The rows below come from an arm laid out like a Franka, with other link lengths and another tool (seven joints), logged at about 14 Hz.
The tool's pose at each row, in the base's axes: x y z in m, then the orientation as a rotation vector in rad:
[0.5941, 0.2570, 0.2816, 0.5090, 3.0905, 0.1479]
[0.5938, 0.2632, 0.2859, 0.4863, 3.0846, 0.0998]
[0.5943, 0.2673, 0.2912, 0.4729, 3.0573, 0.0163]
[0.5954, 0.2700, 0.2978, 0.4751, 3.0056, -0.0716]
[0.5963, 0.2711, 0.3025, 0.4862, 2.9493, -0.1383]
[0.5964, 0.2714, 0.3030, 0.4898, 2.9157, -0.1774]
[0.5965, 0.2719, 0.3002, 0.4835, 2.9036, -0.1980]
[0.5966, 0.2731, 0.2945, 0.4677, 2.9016, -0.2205]
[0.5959, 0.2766, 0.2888, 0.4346, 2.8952, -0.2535]
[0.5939, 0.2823, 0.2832, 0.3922, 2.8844, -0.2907]
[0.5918, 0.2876, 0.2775, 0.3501, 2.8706, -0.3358]
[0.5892, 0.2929, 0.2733, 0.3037, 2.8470, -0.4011]
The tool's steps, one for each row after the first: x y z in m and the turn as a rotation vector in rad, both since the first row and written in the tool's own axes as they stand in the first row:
[0.0023, 0.0062, -0.0037, 0.0283, -0.0155, -0.0143]
[0.0032, 0.0107, -0.0086, 0.0760, -0.0540, -0.0217]
[0.0031, 0.0142, -0.0149, 0.1246, -0.1130, -0.0177]
[0.0026, 0.0160, -0.0195, 0.1607, -0.1718, -0.0070]
[0.0026, 0.0163, -0.0199, 0.1825, -0.2066, -0.0025]
[0.0027, 0.0166, -0.0171, 0.1948, -0.2203, -0.0059]
[0.0029, 0.0172, -0.0113, 0.2095, -0.2253, -0.0164]
[0.0046, 0.0197, -0.0053, 0.2307, -0.2367, -0.0384]
[0.0083, 0.0239, 0.0007, 0.2544, -0.2528, -0.0666]
[0.0119, 0.0277, 0.0068, 0.2836, -0.2709, -0.0947]
[0.0161, 0.0315, 0.0115, 0.3264, -0.2975, -0.1255]

